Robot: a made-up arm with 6 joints.
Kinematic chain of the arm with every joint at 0, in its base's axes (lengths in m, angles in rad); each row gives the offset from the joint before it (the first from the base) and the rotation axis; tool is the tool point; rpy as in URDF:
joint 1: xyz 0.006 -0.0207 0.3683 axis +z
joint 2: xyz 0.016 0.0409 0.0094 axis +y
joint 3: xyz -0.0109 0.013 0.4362 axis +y
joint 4: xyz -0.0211 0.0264 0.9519 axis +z
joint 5: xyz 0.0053 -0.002 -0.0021 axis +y
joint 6: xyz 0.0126 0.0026 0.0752 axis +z
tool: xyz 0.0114 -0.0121 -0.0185 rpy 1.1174 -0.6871 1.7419
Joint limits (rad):
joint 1: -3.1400..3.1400
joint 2: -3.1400..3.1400
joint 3: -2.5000..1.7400
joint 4: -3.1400..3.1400
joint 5: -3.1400..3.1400
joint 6: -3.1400..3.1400
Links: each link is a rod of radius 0.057 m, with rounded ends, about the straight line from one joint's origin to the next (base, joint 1, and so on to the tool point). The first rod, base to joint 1, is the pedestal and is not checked.
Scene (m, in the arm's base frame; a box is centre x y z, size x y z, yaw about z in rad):
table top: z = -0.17
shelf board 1: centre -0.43 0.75 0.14 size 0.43 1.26 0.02 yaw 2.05
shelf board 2: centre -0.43 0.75 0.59 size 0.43 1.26 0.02 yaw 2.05
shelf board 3: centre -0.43 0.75 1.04 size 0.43 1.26 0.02 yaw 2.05
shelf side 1: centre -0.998 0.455 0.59 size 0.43 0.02 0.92 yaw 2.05
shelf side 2: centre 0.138 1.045 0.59 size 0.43 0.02 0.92 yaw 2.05
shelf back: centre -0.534 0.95 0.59 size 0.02 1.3 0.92 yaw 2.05
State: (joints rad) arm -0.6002 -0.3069 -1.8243 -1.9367 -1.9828 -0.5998
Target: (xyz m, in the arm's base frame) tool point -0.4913 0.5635 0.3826
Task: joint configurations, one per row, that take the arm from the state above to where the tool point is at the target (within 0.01 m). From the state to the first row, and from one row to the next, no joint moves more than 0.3 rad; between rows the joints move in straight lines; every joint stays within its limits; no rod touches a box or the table.
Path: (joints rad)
1: -0.6453 -0.0735 -2.0053 -1.9277 -2.0433 -0.6161
2: -0.6905 0.1600 -2.1863 -1.9188 -2.1039 -0.6323

